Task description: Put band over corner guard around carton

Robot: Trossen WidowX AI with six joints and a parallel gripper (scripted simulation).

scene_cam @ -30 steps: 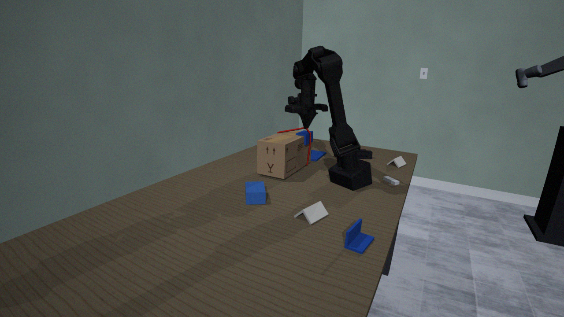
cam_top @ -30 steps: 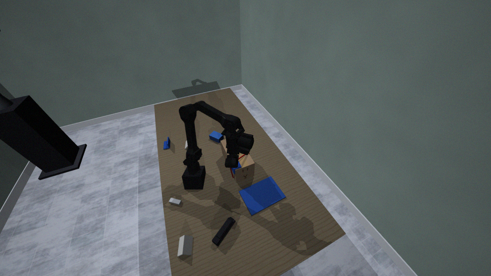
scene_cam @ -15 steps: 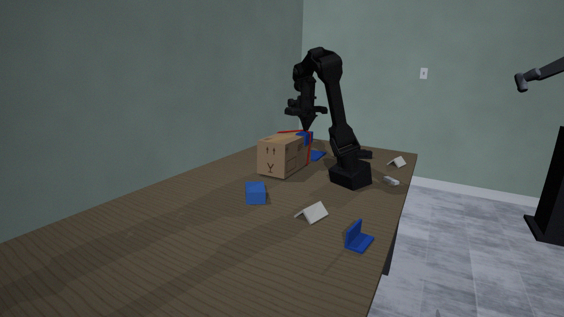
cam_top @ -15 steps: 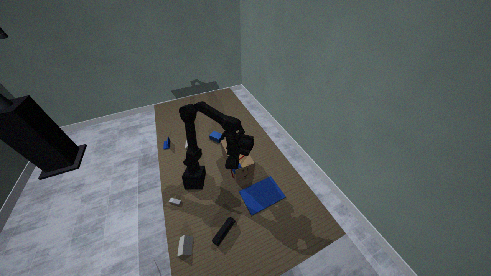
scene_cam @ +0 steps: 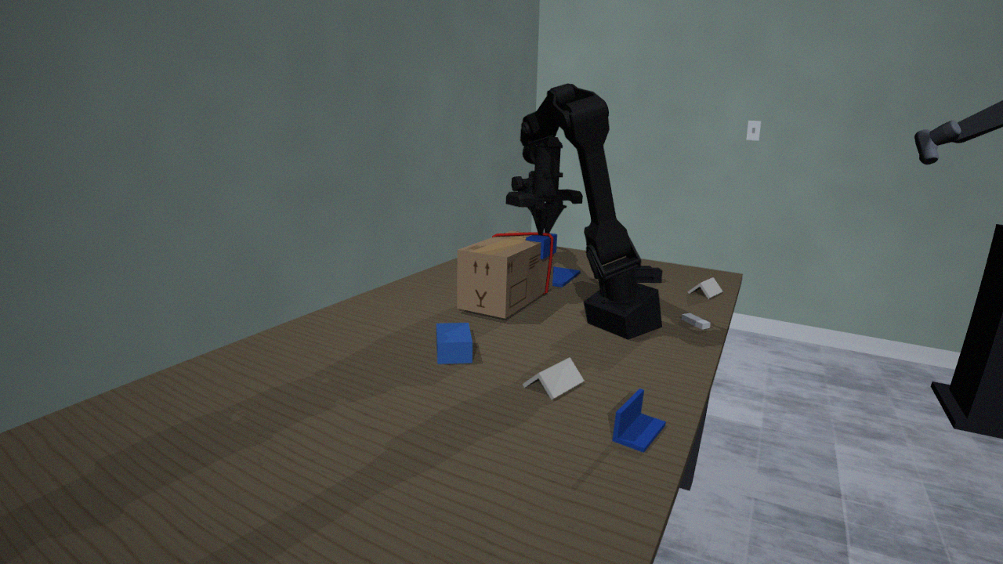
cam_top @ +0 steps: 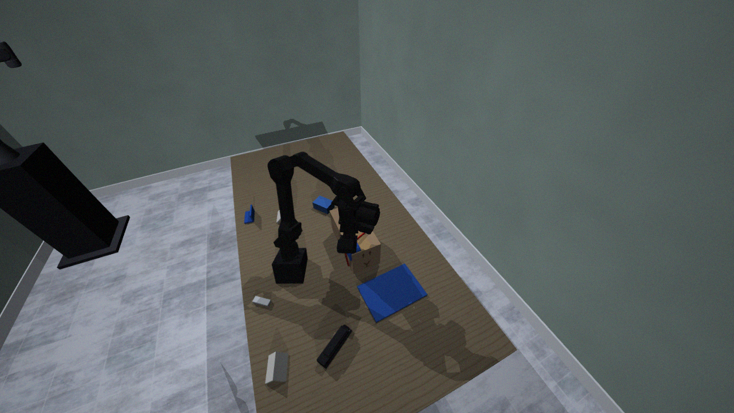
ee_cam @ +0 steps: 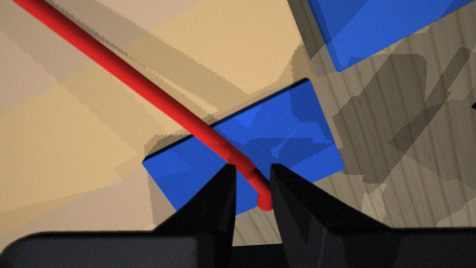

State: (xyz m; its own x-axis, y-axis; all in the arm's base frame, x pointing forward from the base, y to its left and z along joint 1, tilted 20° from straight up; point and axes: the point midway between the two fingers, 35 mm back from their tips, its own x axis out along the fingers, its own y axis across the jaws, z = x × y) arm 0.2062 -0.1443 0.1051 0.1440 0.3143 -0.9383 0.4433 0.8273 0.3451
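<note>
My gripper is now 110 mm above the cardboard carton, 80 mm to the right of it and 40 mm short of it. From my hand the other things lie so: blue block: 380 mm to the left, 170 mm below, 10 mm behind; flat blue mat: 180 mm below, 160 mm to the right, 100 mm ahead.
</note>
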